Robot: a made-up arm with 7 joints. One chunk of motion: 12 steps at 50 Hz.
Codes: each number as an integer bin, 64 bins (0 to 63) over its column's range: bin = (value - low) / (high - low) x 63, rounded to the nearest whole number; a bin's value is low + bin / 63 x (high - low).
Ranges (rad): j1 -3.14..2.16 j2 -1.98..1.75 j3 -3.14..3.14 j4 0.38..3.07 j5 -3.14..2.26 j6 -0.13..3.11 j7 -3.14..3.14
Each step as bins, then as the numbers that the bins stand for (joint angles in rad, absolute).
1 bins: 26 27 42 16 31 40 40
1 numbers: -0.9527 -0.3814 1.0467 1.0632 -0.4829 1.9271 0.8473
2 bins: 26 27 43 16 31 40 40
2 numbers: -0.9527 -0.3814 1.1463 1.0632 -0.4829 1.9271 0.8473
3 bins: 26 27 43 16 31 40 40
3 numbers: -0.9527 -0.3814 1.1463 1.0632 -0.4829 1.9271 0.8473
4 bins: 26 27 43 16 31 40 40
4 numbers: -0.9527 -0.3814 1.1463 1.0632 -0.4829 1.9271 0.8473
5 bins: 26 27 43 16 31 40 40
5 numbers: -0.9527 -0.3814 1.1463 1.0632 -0.4829 1.9271 0.8473
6 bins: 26 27 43 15 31 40 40
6 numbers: -0.9527 -0.3814 1.1463 1.0205 -0.4829 1.9271 0.8473
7 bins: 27 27 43 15 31 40 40
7 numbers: -0.8686 -0.3814 1.1463 1.0205 -0.4829 1.9271 0.8473
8 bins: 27 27 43 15 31 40 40
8 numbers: -0.8686 -0.3814 1.1463 1.0205 -0.4829 1.9271 0.8473
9 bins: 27 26 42 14 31 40 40
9 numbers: -0.8686 -0.4406 1.0467 0.9778 -0.4829 1.9271 0.8473
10 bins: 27 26 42 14 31 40 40
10 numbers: -0.8686 -0.4406 1.0467 0.9778 -0.4829 1.9271 0.8473
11 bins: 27 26 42 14 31 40 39
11 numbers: -0.8686 -0.4406 1.0467 0.9778 -0.4829 1.9271 0.7476
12 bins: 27 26 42 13 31 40 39
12 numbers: -0.8686 -0.4406 1.0467 0.9351 -0.4829 1.9271 0.7476
